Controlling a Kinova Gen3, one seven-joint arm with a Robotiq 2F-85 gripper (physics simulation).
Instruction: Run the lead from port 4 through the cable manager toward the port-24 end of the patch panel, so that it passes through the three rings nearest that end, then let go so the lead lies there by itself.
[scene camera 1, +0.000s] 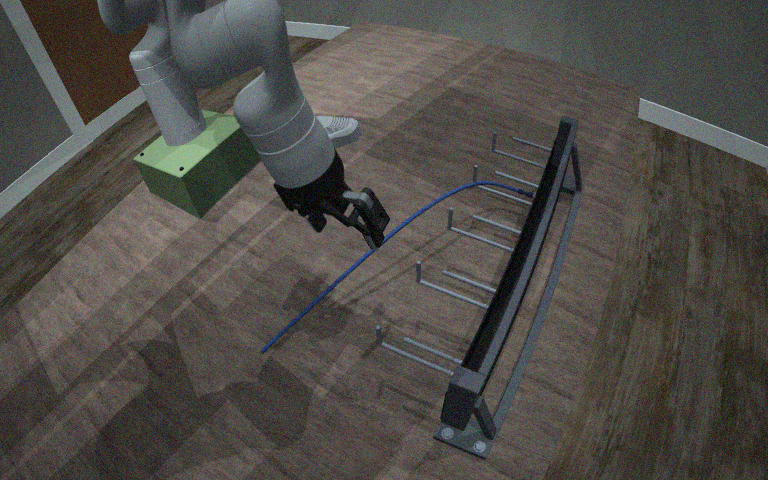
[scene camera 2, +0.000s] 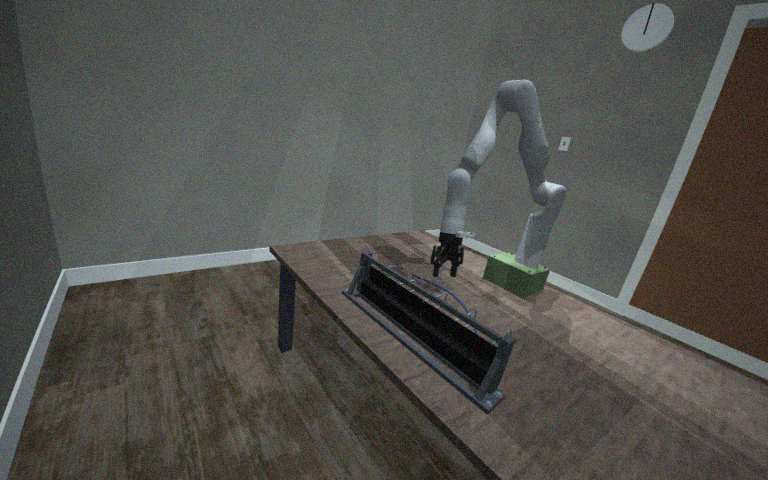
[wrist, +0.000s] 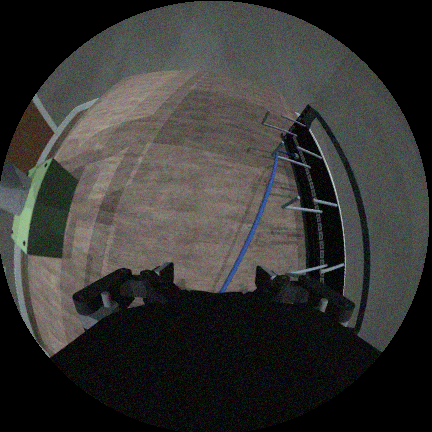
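The blue lead (scene camera 1: 425, 208) (scene camera 2: 449, 295) (wrist: 257, 217) is plugged into the black patch panel (scene camera 1: 518, 260) (scene camera 2: 425, 320) (wrist: 320, 217) near its far end. It arcs away from the panel and slopes down to the table, where its free end (scene camera 1: 264, 350) rests. It stays in front of the grey ring rods (scene camera 1: 449, 291) (wrist: 300, 208) and runs through none of the three nearest me. My gripper (scene camera 1: 347, 233) (scene camera 2: 446, 271) (wrist: 214, 274) is open and empty. It hangs just over the lead's middle stretch, and in the wrist view the lead runs between the spread fingers.
The arm's green base block (scene camera 1: 193, 170) (scene camera 2: 514, 274) (wrist: 44, 209) stands at the far left of the wooden table (scene camera 1: 218, 413) (scene camera 2: 554, 403). The panel's grey foot plate (scene camera 1: 461, 439) is bolted near the front edge. Ring rods stick out toward the arm.
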